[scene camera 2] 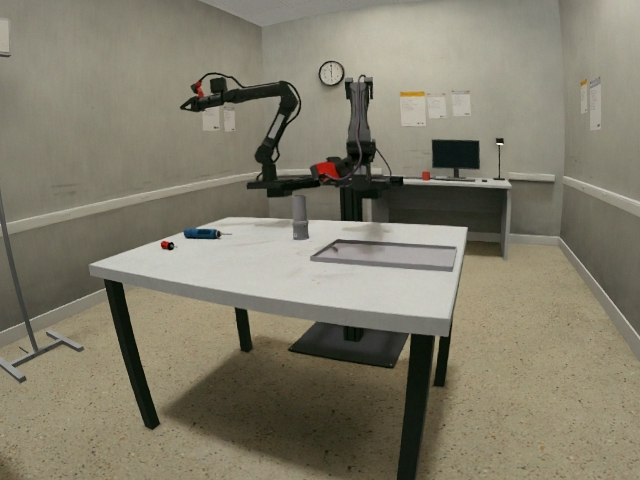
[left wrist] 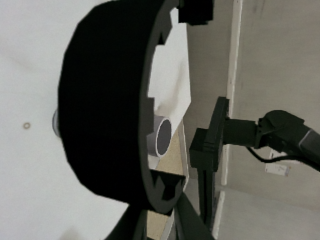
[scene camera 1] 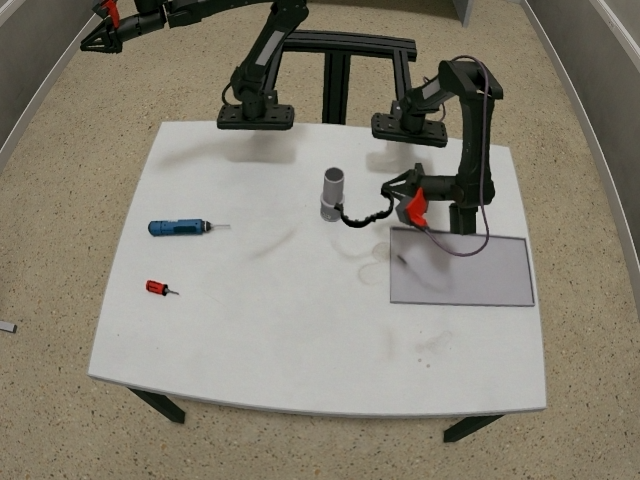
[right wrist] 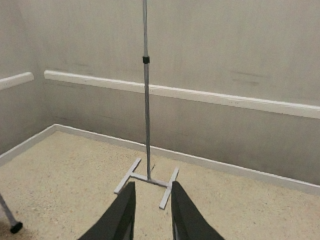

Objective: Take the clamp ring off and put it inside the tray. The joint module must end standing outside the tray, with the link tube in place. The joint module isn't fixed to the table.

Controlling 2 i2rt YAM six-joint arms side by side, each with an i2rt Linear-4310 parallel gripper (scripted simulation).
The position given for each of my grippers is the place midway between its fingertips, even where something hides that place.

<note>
In view: my left gripper (scene camera 1: 383, 188), my right gripper (right wrist: 153, 190), a grey link tube (scene camera 1: 333, 185), a grey tray (scene camera 1: 501, 274), a blue electric screwdriver (scene camera 1: 184, 226) and a black clamp ring (left wrist: 104, 113).
The grey link tube is seen too in the left wrist view (left wrist: 158, 142). The grey tray shows as well in scene camera 2 (scene camera 2: 429, 257). My left gripper is seen too in the left wrist view (left wrist: 160, 196). The right wrist view misses the grey link tube: it is out of frame. The left wrist view misses the grey tray: it is out of frame.
</note>
